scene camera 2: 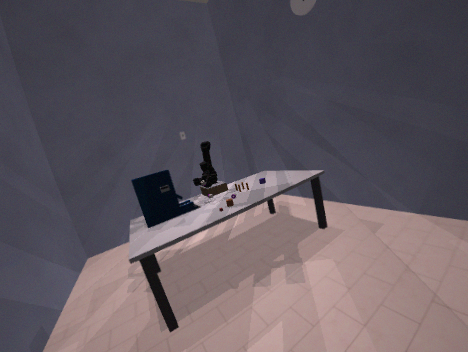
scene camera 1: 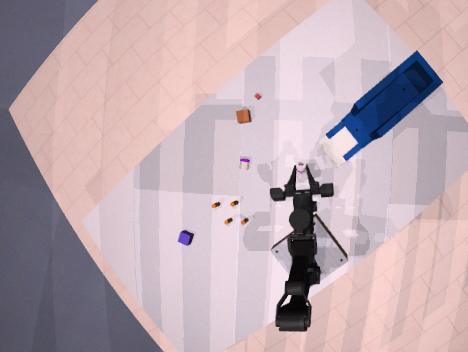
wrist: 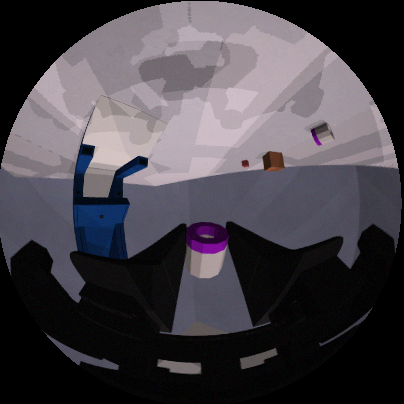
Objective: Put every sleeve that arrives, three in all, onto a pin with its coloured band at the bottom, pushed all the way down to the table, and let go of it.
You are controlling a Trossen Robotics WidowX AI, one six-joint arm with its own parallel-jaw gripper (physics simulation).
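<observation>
My gripper is shut on a white sleeve with a purple band. It holds the sleeve roughly upright above the table, banded end towards the table. A second sleeve lies on its side on the table, left of my gripper in the first scene view. Something purple, seemingly a third sleeve, shows small near the arm in the second scene view; the arm hides that spot from above. Pins with orange tops stand bare, left of the arm.
A blue chute with a white ramp stands right of my gripper. A brown cube, a small red cube and a purple cube lie on the table. A brown-sided box is beneath the arm.
</observation>
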